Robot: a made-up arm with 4 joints.
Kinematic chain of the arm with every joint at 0, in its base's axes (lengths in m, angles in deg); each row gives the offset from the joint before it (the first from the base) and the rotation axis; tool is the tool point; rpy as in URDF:
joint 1: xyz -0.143 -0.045 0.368 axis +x
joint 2: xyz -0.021 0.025 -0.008 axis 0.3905 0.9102 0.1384
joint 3: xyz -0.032 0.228 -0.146 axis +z
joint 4: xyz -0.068 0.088 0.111 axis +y
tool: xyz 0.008 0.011 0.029 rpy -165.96 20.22 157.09
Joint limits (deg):
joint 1: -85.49..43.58
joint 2: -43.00..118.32
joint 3: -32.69..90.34
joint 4: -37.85..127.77
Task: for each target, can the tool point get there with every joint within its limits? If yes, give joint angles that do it. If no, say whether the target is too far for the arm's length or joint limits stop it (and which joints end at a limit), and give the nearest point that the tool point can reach.
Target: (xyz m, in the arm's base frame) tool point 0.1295 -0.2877 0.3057
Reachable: no: joint limits stop it (at a limit: joint 1, joint 2, joint 4) | nearest point -0.0764 -0.1245 0.5285 | short by 0.345 m
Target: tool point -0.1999 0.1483 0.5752
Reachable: yes | joints -6.17 86.29 62.48 114.75
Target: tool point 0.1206 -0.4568 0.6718
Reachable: no: too far | nearest point -0.0317 -0.1314 0.6166 | short by 0.364 m
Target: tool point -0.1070 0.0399 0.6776
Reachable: yes | joints 20.91 95.17 25.33 -14.33
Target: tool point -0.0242 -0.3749 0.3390
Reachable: no: joint limits stop it (at a limit: joint 1, joint 2, joint 3, joint 4) | nearest point -0.1954 -0.2064 0.1783 | short by 0.289 m
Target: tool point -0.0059 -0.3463 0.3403
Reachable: no: joint limits stop it (at a limit: joint 1, joint 2, joint 3, joint 4) | nearest point -0.1954 -0.2064 0.1783 | short by 0.286 m
